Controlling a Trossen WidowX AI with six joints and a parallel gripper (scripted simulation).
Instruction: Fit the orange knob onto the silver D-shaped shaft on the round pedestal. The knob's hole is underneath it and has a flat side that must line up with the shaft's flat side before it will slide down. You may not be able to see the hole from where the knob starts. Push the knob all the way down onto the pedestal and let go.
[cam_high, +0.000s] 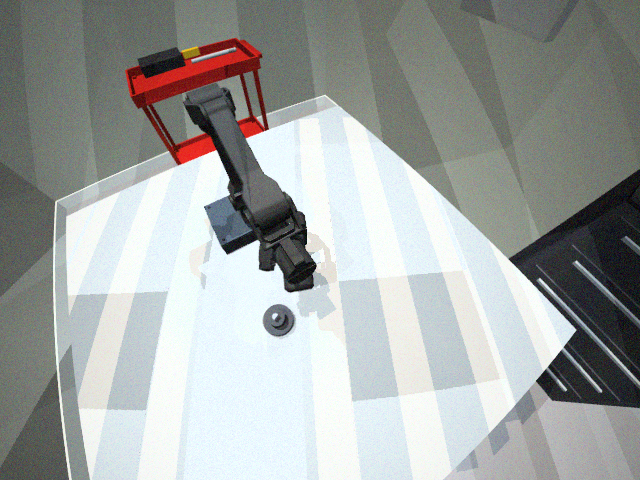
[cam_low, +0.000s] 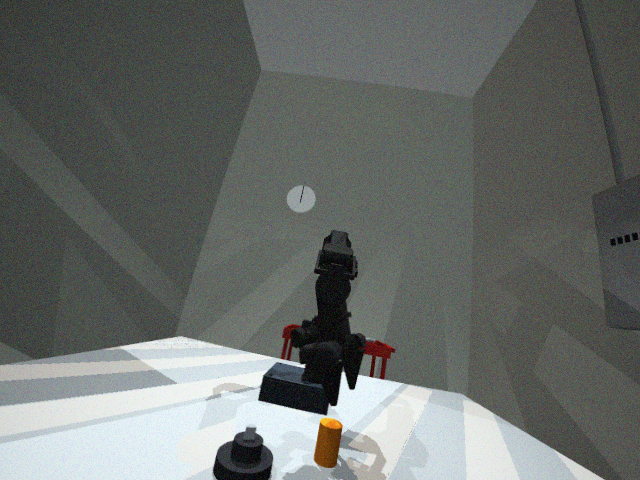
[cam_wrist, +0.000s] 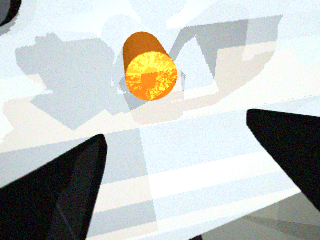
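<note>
The orange knob lies 1 cm to the right of my gripper tip and 6 cm below it. The rest, counted from my gripper tip: round dark pedestal 6 cm ahead, 14 cm to the right, 8 cm below.
</note>
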